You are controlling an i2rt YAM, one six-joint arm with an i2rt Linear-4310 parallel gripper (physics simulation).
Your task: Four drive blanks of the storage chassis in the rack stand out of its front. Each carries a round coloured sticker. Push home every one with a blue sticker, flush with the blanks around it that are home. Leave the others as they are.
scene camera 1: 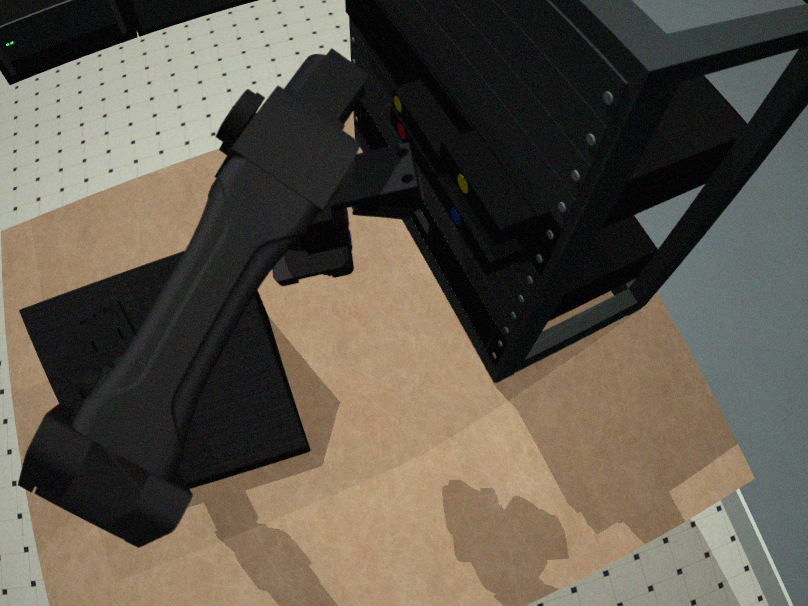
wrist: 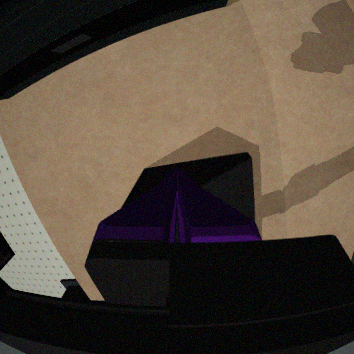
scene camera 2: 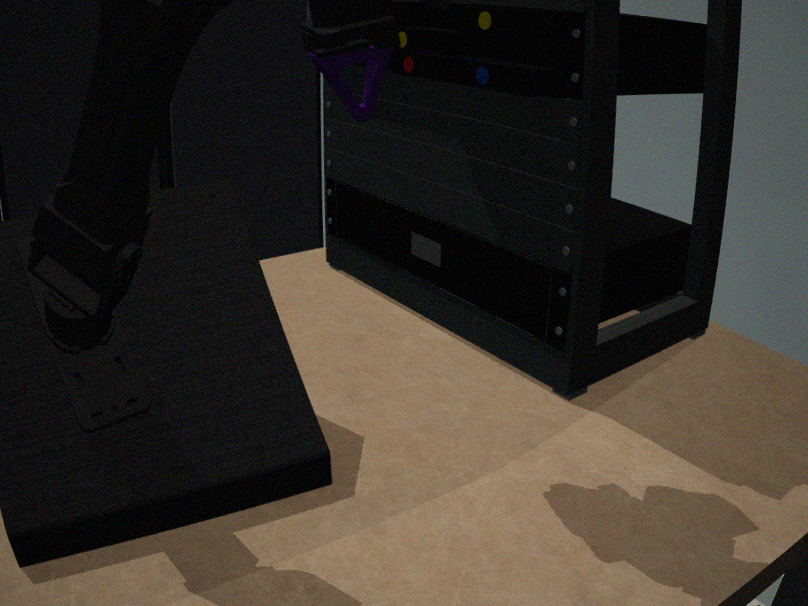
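The storage chassis sits high in the rack [scene camera 1: 522, 313] [scene camera 2: 593, 260]. A blue sticker [scene camera 1: 455, 215] [scene camera 2: 482, 75] is on the lower right blank, whose end shows a step in scene view 1; how far it stands out is too dark to tell. A yellow sticker [scene camera 1: 462, 183] [scene camera 2: 484, 20] is above it, on a blank that stands out. Another yellow sticker [scene camera 1: 397, 103] [scene camera 2: 402, 39] is at the left, with a red sticker [scene camera 1: 401, 131] [scene camera 2: 407, 64] below. My gripper [scene camera 2: 362, 114] [wrist: 176, 176] is shut and empty, its purple fingers pointing down before the rack, left of the stickers.
A black base board [scene camera 1: 261, 391] [scene camera 2: 274, 450] lies under the arm on the tan surface [scene camera 1: 391, 365] [scene camera 2: 417, 404] [wrist: 150, 95]. Plain panels and a lower unit with a grey label [scene camera 2: 426, 249] are below the chassis. Dark cabinets [scene camera 1: 71, 48] stand behind.
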